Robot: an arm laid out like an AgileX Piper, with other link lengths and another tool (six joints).
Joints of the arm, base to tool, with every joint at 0 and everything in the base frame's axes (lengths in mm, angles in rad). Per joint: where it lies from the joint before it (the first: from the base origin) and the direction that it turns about. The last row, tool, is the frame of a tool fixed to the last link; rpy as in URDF.
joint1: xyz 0 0 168.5 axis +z
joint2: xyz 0 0 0 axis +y
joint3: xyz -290.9 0 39.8 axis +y
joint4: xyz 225.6 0 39.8 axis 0.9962 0 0.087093
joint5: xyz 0 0 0 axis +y
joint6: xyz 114.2 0 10 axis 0.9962 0 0.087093
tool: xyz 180.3 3 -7.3 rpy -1.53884 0.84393 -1.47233
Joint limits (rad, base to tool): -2.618..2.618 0..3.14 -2.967..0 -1.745..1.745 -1.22..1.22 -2.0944..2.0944
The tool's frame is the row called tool.
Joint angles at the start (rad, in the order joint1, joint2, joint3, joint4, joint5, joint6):
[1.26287, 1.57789, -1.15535, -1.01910, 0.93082, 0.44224]
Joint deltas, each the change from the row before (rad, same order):
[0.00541, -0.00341, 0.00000, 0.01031, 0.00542, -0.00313]
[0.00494, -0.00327, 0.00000, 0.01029, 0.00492, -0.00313]
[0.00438, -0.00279, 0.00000, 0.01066, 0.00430, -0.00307]
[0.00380, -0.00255, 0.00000, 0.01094, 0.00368, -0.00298]
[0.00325, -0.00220, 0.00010, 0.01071, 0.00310, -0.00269]
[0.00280, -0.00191, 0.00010, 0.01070, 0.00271, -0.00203]
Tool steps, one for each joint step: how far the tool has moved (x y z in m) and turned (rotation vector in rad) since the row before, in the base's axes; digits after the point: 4 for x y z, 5 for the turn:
[-0.0029, -0.0003, -0.0007, 0.00056, 0.00707, -0.00045]
[-0.0028, -0.0003, -0.0007, 0.00066, 0.00721, -0.00044]
[-0.0027, -0.0003, -0.0010, 0.00066, 0.00781, -0.00059]
[-0.0027, -0.0003, -0.0011, 0.00091, 0.00826, -0.00076]
[-0.0025, -0.0003, -0.0012, 0.00095, 0.00833, -0.00090]
[-0.0024, -0.0003, -0.0013, 0.00137, 0.00860, -0.00141]

